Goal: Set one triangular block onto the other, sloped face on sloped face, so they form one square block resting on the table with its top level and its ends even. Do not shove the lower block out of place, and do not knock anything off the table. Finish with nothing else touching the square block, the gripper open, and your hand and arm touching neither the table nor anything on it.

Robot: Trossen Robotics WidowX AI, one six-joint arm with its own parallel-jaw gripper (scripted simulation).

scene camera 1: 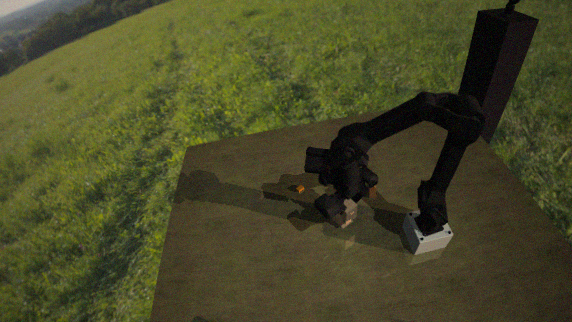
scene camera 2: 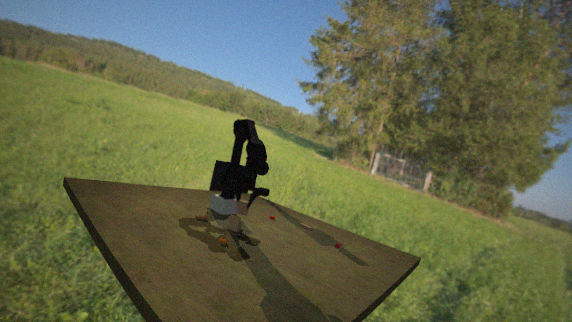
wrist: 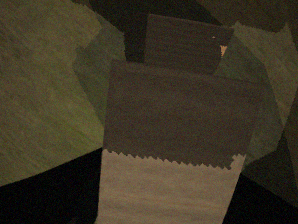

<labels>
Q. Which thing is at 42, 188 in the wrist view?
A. My gripper.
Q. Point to a triangular block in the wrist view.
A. At 173, 139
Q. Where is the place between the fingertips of my gripper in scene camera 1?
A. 346, 209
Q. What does my gripper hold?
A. A triangular block.
</labels>
